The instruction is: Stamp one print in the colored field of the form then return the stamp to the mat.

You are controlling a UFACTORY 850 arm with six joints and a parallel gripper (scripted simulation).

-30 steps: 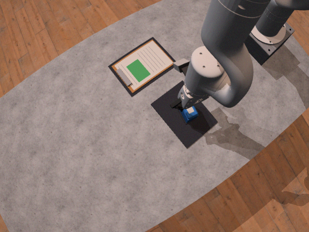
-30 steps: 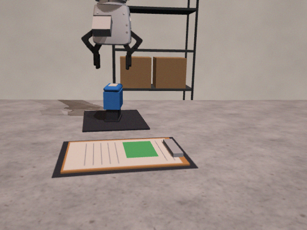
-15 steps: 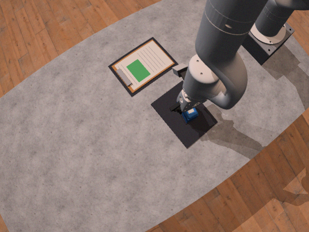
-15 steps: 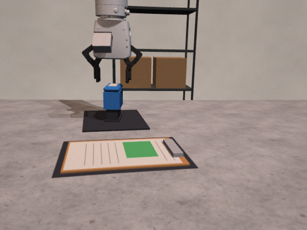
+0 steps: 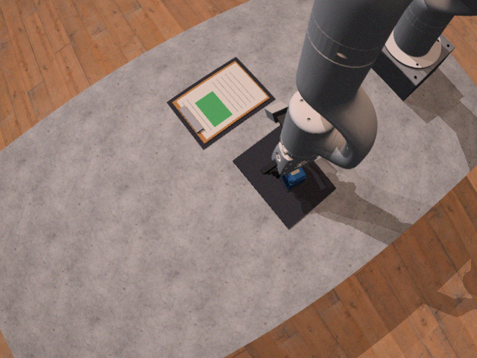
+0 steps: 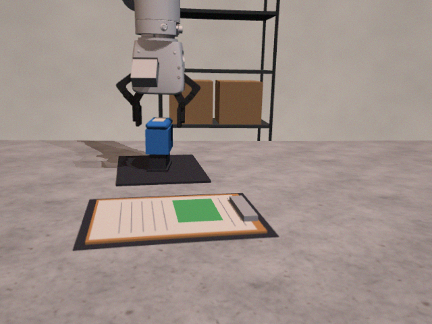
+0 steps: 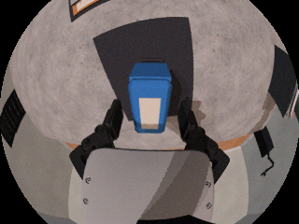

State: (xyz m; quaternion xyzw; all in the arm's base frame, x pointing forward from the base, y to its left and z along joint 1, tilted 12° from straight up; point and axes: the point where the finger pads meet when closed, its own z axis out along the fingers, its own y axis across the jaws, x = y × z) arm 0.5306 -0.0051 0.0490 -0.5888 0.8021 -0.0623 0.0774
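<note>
Now: hand 5 cm above the stamp. From my hand the other things lie so: form (2 cm behind, 27 cm to the right, 10 cm below); then stamp base (8 cm below); then black mat (10 cm below).
</note>
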